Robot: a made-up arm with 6 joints.
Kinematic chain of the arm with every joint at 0, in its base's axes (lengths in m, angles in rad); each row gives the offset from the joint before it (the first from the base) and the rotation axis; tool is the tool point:
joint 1: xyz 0 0 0.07 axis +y
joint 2: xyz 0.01 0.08 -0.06 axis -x
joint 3: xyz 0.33 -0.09 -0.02 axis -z
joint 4: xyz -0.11 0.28 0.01 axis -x
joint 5: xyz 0 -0.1 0.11 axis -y
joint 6: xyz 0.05 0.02 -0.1 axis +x
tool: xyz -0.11 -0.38 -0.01
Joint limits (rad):
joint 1: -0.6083..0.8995
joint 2: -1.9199..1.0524
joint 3: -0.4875..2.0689
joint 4: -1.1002..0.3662
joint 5: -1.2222..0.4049
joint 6: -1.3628..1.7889
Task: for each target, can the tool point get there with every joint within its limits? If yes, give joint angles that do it. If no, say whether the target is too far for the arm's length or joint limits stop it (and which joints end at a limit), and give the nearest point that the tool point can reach.
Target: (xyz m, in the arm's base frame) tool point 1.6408 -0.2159 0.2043
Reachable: no: too far | nearest point 0.9964 -0.0770 0.1516 | short by 0.661 m
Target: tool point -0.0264 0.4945 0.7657
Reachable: no: joint limits stop it (at a limit: joint 1, joint 4) | nearest point 0.0570 0.3937 0.6324 | short by 0.187 m
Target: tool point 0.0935 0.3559 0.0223
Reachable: yes | joints -0.4274 0.1646 1.0773 0.2181 -0.9900 0.7638
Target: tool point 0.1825 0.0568 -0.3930
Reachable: yes | joints 0.3597 0.0885 1.7643 0.0107 0.1908 0.9240
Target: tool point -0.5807 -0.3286 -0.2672
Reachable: no: joint limits stop it (at a limit: joint 1, joint 2, joint 4) | nearest point -0.3559 -0.1620 -0.2190 | short by 0.284 m
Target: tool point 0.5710 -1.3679 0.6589
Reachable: no: too far | nearest point 0.5843 -0.4099 0.4755 | short by 0.975 m
